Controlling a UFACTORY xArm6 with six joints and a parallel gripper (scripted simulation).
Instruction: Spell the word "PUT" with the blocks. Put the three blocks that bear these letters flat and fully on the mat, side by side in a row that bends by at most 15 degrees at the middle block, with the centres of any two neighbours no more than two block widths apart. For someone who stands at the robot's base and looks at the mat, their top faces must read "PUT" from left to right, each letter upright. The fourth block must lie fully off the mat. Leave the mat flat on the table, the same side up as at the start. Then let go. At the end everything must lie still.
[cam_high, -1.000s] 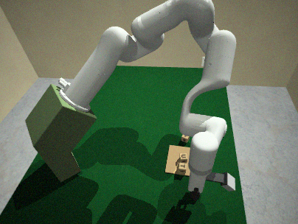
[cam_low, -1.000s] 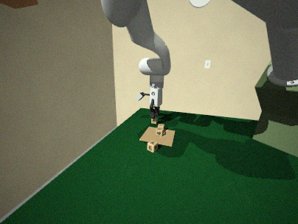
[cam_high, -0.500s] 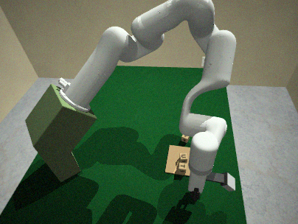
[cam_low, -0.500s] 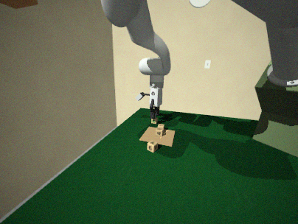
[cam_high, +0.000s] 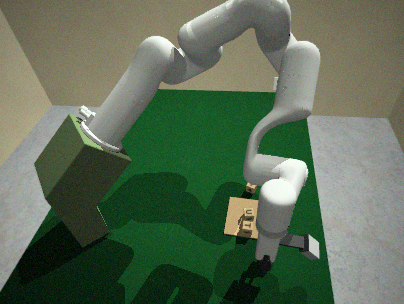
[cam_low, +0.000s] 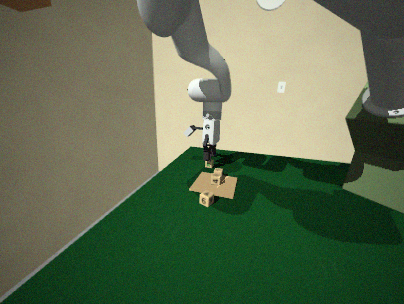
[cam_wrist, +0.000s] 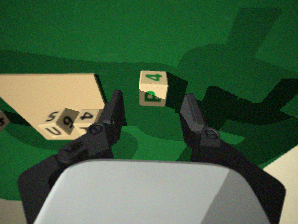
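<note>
My gripper is now 40 mm above the P block. Round my hand: mat: 120 mm to the left, 90 mm behind, 50 mm below.
</note>
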